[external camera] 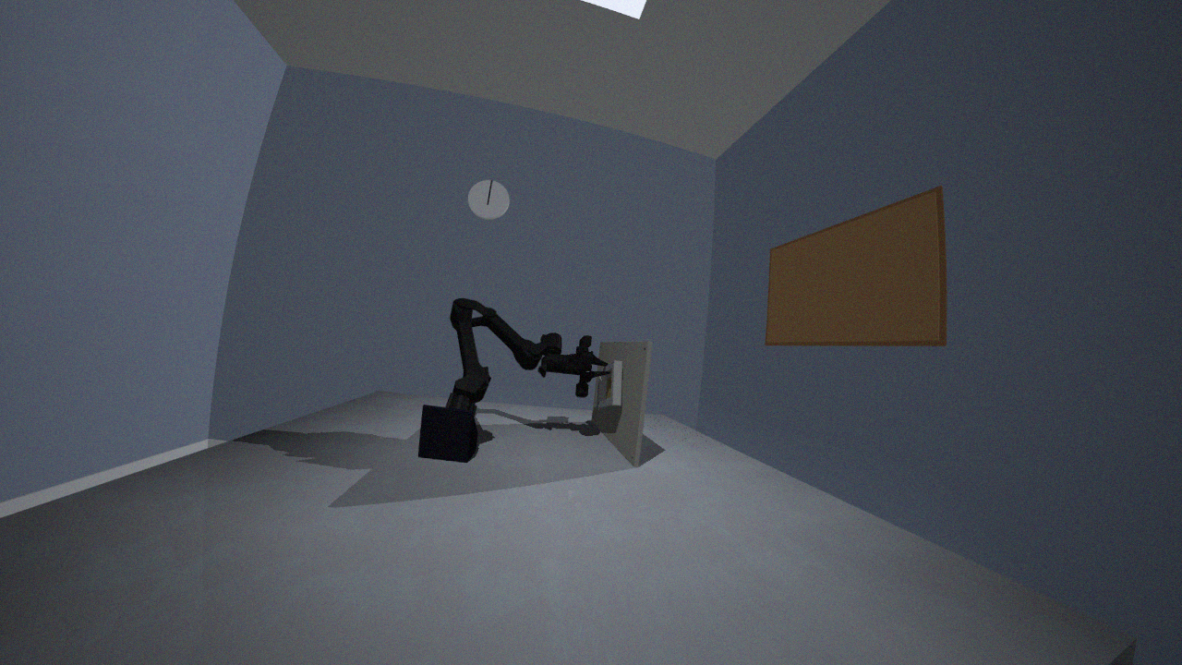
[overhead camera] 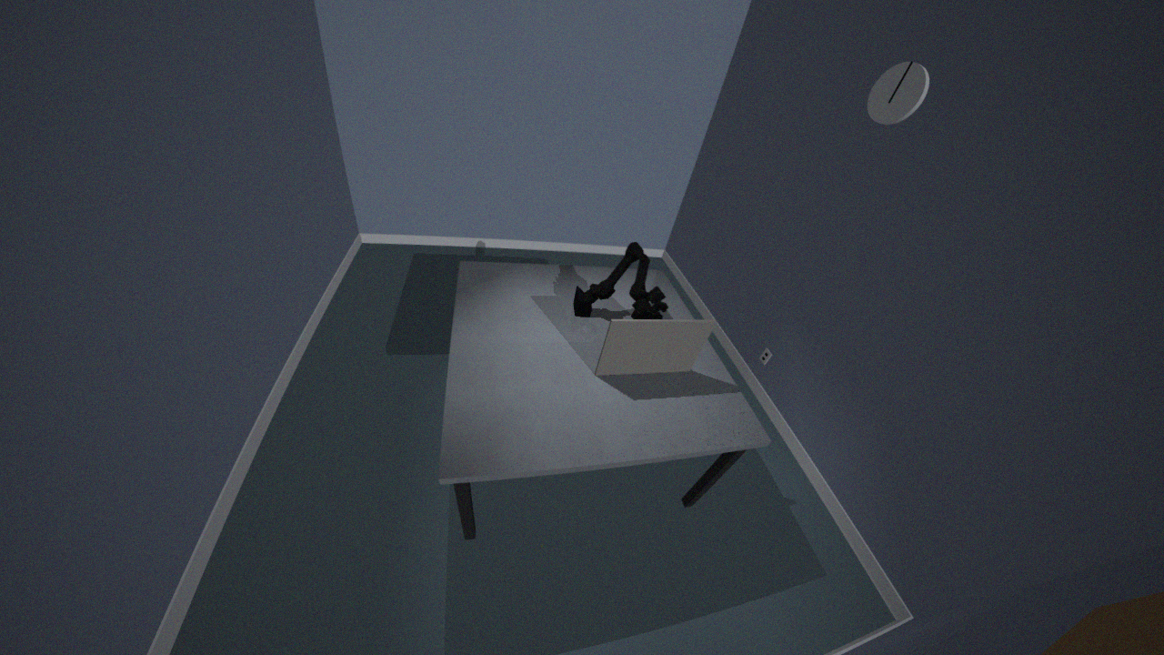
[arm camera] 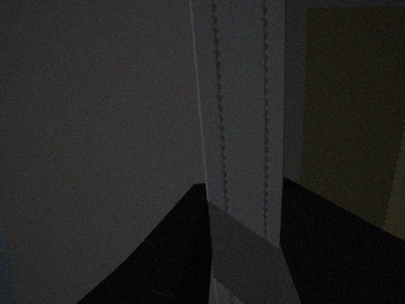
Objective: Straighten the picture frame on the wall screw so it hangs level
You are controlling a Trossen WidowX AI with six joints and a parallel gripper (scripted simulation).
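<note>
The picture frame lies 5 cm below my gripper tip, 1 cm to the right of it and 1 cm ahead of it. The rest, counted from my gripper tip: wall panel (7 cm below, 2 cm ahead).
</note>
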